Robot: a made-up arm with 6 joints.
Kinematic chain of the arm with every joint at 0, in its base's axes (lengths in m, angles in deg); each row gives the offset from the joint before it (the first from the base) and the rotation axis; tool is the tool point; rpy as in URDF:
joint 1: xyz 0 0 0.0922 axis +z
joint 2: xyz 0 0 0 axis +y
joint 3: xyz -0.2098 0 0.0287 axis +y
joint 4: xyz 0.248 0 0.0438 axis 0.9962 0 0.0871
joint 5: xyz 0 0 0 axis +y
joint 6: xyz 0.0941 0 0.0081 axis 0.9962 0 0.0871
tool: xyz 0 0 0 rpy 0 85 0
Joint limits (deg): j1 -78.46..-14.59 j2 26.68..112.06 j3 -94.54..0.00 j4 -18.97..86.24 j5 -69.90..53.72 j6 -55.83..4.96
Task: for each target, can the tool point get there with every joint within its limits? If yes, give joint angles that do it. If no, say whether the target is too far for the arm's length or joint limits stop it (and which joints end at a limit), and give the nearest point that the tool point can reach.
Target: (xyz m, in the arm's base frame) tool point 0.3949 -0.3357 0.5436
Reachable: no: too far | nearest point 0.2759 -0.2345 0.4076 | short by 0.207 m
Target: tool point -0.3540 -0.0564 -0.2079
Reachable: no: joint limits stop it (at a limit: joint 1, joint 2, joint 3, joint 4) | nearest point -0.0676 -0.0566 -0.0233 | short by 0.341 m
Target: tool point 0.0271 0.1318 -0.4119
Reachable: no: joint limits stop it (at a limit: joint 1, joint 2, joint 4) | nearest point 0.0554 0.0134 -0.0616 | short by 0.371 m
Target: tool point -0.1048 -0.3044 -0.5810
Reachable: no: too far | nearest point 0.0111 -0.1742 -0.0606 | short by 0.549 m
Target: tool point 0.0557 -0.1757 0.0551
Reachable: yes | joints -48.87 78.26 -11.41 72.89 -54.68 -5.71
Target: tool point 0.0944 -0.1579 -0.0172
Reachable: yes | joints -48.76 103.34 -11.94 27.64 -49.08 -35.74
